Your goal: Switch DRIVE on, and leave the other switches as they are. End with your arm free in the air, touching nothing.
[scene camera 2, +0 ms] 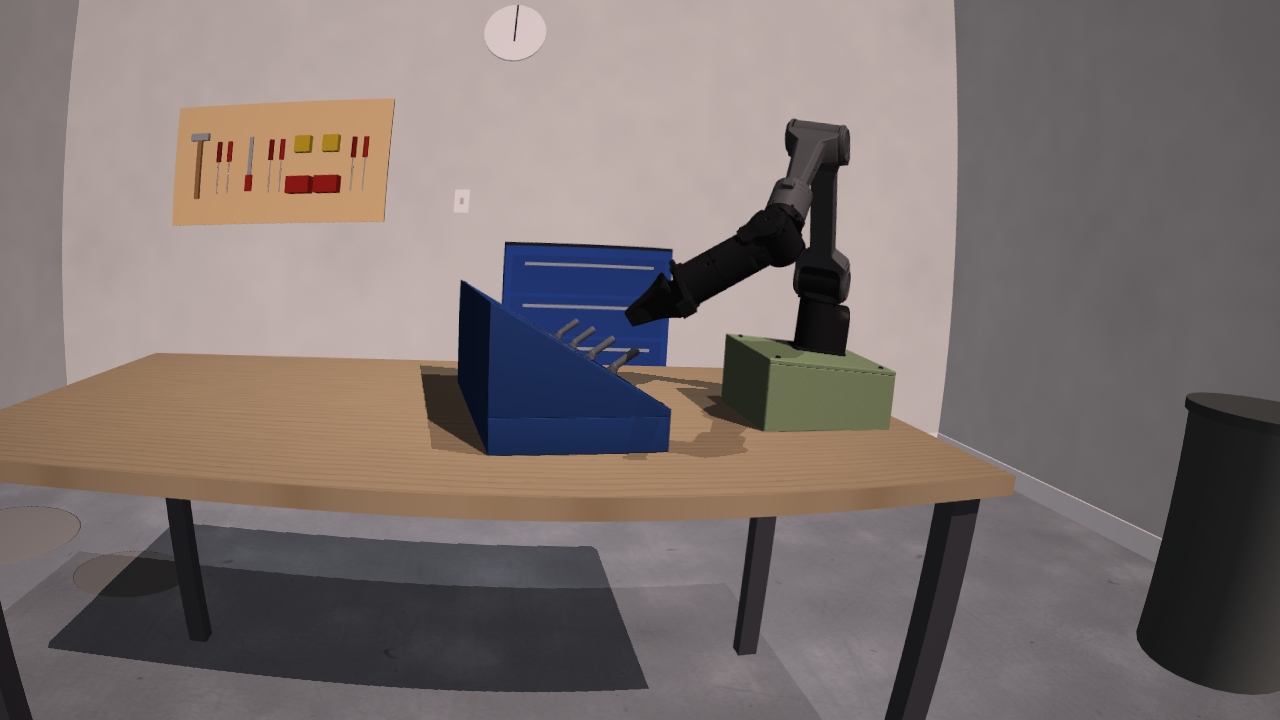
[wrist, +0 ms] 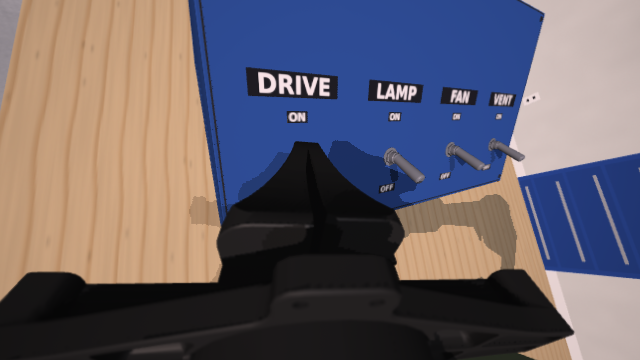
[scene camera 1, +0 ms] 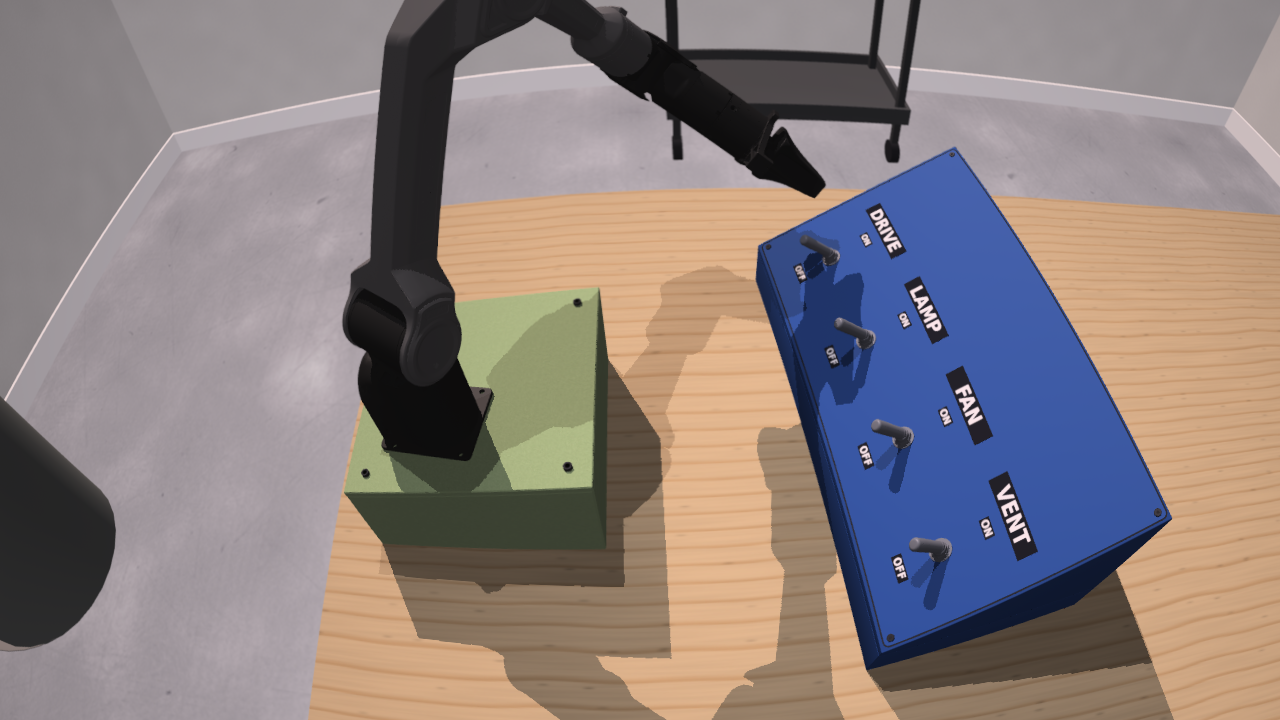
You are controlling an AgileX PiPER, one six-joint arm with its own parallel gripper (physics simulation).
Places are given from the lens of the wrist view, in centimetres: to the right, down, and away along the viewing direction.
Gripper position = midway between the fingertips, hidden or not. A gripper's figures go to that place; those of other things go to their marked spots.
my gripper [wrist: 305,157]: -1, -1, 13
blue sloped switch panel [wrist: 364,87]: 4, -9, 22
